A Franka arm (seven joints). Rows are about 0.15 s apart.
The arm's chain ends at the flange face. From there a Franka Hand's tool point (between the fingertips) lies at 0.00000 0.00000 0.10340 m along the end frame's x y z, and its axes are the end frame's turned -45 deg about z.
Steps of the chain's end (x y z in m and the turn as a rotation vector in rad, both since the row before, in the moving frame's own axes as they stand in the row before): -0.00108, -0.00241, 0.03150, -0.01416, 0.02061, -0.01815; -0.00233, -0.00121, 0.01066, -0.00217, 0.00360, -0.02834; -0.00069, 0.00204, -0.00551, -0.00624, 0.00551, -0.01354; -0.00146, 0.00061, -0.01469, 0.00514, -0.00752, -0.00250; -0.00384, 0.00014, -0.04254, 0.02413, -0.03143, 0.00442; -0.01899, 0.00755, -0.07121, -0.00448, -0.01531, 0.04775; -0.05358, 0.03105, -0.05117, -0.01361, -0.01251, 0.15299; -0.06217, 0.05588, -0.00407, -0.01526, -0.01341, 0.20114; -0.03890, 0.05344, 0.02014, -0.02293, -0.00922, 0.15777; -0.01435, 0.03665, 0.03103, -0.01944, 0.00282, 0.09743
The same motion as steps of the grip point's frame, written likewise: 0.00144, 0.00007, 0.03147, -0.02459, 0.00456, -0.01815; -0.00068, -0.00208, 0.01066, -0.00408, 0.00101, -0.02834; -0.00198, 0.00181, -0.00551, -0.00831, -0.00052, -0.01354; -0.00164, -0.00153, -0.01469, 0.00895, -0.00168, -0.00250; -0.00334, -0.00668, -0.04262, 0.03929, -0.00516, 0.00442; -0.02019, -0.00892, -0.07122, 0.00766, -0.01399, 0.04775; -0.06175, -0.01600, -0.05119, -0.00078, -0.01847, 0.15299; -0.08557, -0.00452, -0.00409, -0.00131, -0.02027, 0.20114; -0.06771, 0.01109, 0.02011, -0.00969, -0.02273, 0.15777; -0.03735, 0.01733, 0.03101, -0.01574, -0.01175, 0.09743
